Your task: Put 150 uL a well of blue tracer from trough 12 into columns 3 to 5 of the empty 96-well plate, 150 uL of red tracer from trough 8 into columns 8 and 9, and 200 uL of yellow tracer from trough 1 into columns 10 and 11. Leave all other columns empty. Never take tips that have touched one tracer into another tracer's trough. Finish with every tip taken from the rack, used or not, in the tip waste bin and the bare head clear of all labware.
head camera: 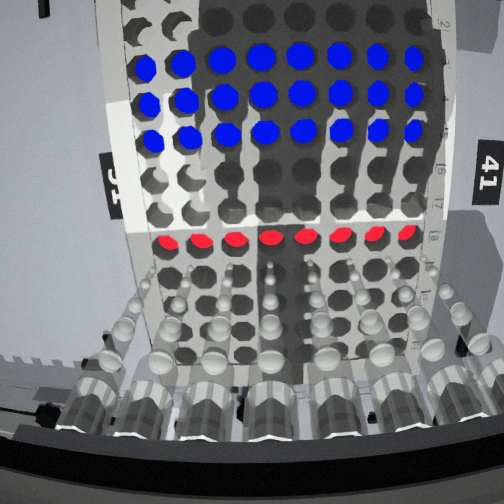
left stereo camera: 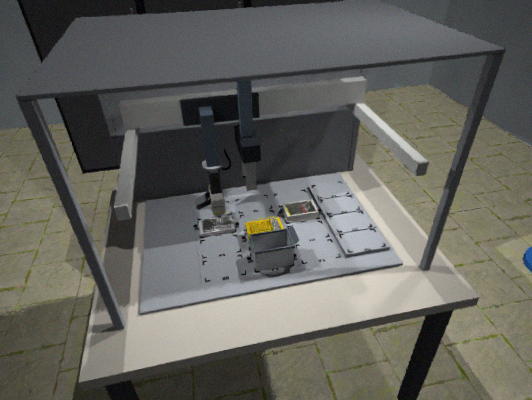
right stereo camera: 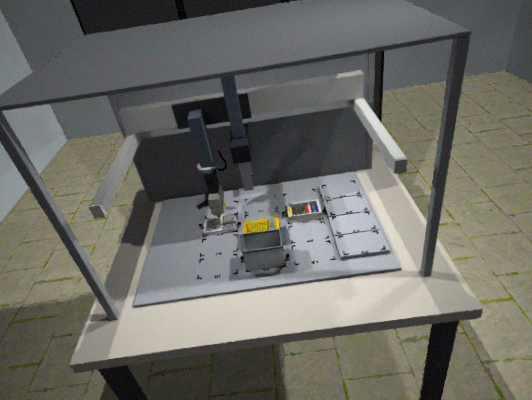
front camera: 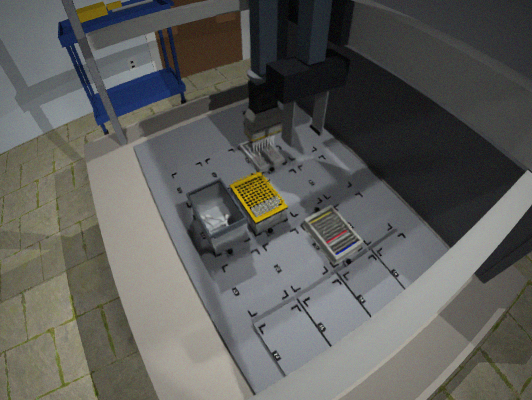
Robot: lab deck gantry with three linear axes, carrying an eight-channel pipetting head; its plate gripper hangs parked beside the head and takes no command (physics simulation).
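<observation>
The 96-well plate has blue in all wells of columns 3 to 5 and red in column 8; columns 6 and 7 look empty. The pipetting head carries eight clear tips without visible colour, low over the plate around column 9; they partly hide columns 9 to 12. The parked plate gripper has its fingers apart, with nothing between them. The trough reservoir shows yellow, red and blue strips. The yellow tip rack holds white tips at its near end.
The grey tip waste bin, with loose white tips inside, stands beside the rack. The rack stands between the plate and the reservoir in the left stereo view. A blue cart stands beyond the deck.
</observation>
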